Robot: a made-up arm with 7 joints. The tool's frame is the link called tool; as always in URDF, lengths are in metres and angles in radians.
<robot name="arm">
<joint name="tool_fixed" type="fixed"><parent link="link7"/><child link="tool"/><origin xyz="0 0 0" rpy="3.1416 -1.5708 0"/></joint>
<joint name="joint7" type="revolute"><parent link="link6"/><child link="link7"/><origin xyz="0.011 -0.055 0.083" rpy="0 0 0"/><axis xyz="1 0 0"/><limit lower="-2.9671" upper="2.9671" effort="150" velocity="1.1"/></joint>
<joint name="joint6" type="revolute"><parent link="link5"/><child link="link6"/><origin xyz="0 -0.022 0.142" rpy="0 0 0"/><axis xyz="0 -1 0"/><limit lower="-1.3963" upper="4.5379" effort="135" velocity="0.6"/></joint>
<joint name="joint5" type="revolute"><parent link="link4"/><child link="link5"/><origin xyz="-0.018 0.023 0.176" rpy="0 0 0"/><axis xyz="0 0 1"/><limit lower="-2.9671" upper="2.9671" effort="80" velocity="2.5"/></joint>
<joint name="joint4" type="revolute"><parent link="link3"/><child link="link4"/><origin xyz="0.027 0.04 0.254" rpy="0 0 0"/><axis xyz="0 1 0"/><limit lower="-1.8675" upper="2.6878" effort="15" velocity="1.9"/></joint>
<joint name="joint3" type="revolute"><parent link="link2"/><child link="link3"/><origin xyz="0 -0.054 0.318" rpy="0 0 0"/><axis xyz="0 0 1"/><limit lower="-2.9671" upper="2.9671" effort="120" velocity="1"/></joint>
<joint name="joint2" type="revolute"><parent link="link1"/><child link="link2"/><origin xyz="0 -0.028 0.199" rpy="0 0 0"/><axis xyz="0 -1 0"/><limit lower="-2.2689" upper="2.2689" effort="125" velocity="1.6"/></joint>
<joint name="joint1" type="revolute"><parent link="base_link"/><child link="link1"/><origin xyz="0 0 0.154" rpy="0 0 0"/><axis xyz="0 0 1"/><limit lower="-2.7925" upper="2.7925" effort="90" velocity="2"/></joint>
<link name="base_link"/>
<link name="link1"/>
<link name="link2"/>
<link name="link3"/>
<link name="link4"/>
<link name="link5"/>
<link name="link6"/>
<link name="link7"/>
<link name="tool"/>
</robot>
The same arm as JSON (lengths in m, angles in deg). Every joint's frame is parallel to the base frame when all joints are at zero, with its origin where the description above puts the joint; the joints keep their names.
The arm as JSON. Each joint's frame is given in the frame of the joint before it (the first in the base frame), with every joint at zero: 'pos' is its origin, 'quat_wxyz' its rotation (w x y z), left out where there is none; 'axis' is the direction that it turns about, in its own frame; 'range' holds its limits. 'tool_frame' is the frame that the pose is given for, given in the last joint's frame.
{"length_unit": "m", "angle_unit": "deg", "joints": [
  {"joint": "joint1", "pos": [0.0, 0.0, 0.154], "axis": "+z", "range": [-160.0, 160.0]},
  {"joint": "joint2", "pos": [0.0, -0.028, 0.199], "axis": "-y", "range": [-130.0, 130.0]},
  {"joint": "joint3", "pos": [0.0, -0.054, 0.318], "axis": "+z", "range": [-170.0, 170.0]},
  {"joint": "joint4", "pos": [0.027, 0.04, 0.254], "axis": "+y", "range": [-107.0, 154.0]},
  {"joint": "joint5", "pos": [-0.018, 0.023, 0.176], "axis": "+z", "range": [-170.0, 170.0]},
  {"joint": "joint6", "pos": [0.0, -0.022, 0.142], "axis": "-y", "range": [-80.0, 260.0]},
  {"joint": "joint7", "pos": [0.011, -0.055, 0.083], "axis": "+x", "range": [-170.0, 170.0]}
], "tool_frame": {"pos": [0.0, 0.0, 0.0], "quat_wxyz": [0.000003, -0.707106, -0.000003, -0.707108]}}

